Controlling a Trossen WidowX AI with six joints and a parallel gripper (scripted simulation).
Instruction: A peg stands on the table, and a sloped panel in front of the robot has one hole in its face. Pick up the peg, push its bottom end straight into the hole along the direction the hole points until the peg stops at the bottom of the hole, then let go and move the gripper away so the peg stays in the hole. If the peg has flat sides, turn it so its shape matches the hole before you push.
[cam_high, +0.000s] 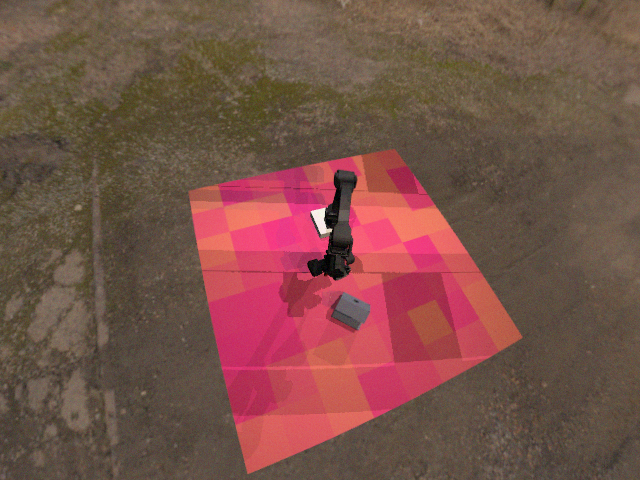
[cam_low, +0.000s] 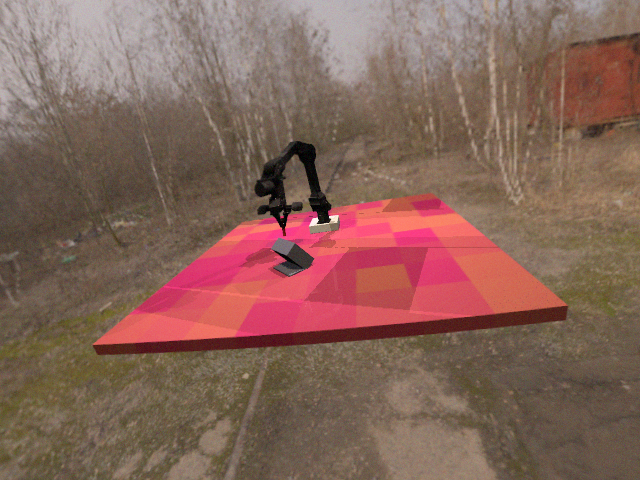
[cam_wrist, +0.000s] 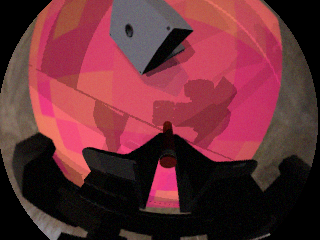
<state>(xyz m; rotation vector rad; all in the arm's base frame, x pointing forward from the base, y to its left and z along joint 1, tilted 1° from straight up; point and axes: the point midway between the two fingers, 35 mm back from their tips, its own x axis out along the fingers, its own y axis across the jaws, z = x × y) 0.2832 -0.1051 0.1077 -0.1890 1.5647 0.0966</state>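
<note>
The grey sloped panel is 16 cm ahead of my gripper tip, 8 cm to the left of it and 6 cm below it. The rest, counted from my gripper tip: red peg (2 cm above).
</note>
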